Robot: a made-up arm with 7 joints.
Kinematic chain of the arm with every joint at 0, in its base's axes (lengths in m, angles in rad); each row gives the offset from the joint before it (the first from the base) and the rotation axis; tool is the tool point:
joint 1: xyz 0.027 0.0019 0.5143 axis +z
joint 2: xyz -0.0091 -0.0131 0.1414 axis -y
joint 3: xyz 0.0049 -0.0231 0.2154 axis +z
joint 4: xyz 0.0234 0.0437 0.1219 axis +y
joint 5: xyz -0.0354 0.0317 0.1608 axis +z
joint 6: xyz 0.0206 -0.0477 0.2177 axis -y
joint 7: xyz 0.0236 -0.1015 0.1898 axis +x
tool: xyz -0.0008 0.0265 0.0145
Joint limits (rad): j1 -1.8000..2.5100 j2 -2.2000..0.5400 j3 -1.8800..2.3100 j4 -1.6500..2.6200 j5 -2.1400..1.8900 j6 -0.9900..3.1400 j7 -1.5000..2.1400
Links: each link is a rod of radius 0.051 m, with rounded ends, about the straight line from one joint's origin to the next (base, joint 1, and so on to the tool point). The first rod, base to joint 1, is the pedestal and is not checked.
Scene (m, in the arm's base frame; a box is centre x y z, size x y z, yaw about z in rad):
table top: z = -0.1
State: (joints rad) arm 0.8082 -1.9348 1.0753 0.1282 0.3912 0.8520 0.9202
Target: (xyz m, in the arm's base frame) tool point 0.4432 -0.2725 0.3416
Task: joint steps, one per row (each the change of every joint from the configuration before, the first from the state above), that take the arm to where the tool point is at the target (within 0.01 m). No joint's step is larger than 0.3 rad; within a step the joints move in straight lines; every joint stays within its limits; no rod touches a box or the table.
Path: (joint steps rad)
1: -0.0980 -0.0663 0.1013 -0.2591 -0.0275 0.2287 0.0014
2: -0.0981 -0.0663 0.1013 -0.2592 -0.0275 0.2286 0.0013
3: -0.0980 -0.0663 0.1014 -0.2591 -0.0275 0.2287 0.0014
4: -0.0980 -0.0663 0.1013 -0.2592 -0.0275 0.2287 0.0014

